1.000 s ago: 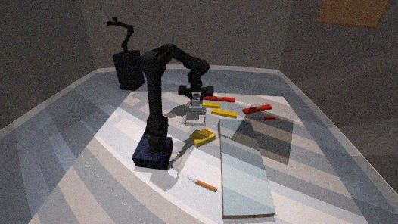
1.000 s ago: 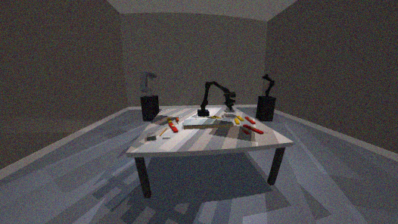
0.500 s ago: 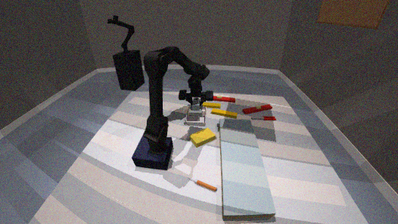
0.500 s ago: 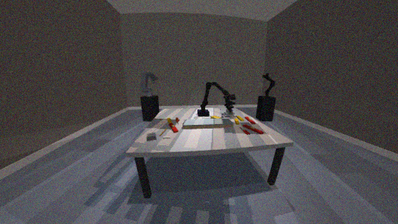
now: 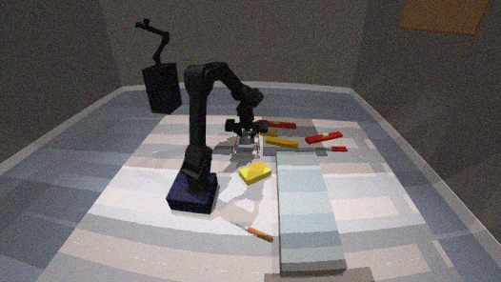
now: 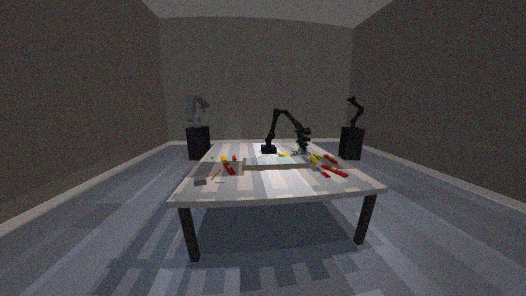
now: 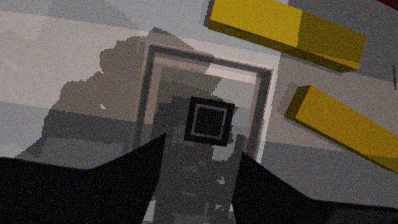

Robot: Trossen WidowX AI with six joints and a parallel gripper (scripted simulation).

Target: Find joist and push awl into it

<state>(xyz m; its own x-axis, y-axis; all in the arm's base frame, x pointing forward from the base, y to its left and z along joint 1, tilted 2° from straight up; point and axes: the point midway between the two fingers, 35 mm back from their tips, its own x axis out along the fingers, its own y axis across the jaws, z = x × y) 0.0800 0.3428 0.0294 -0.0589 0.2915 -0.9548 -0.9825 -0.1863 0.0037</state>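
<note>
Right now the stud finder is 20 mm above my gripper tip and 10 mm to the left of it. Also, from my gripper tip: awl: 430 mm to the right, 130 mm ahead, 40 mm below; tray: 40 mm below, 10 mm to the right; yellow block: 190 mm to the right, 80 mm ahead, 30 mm below.
</note>
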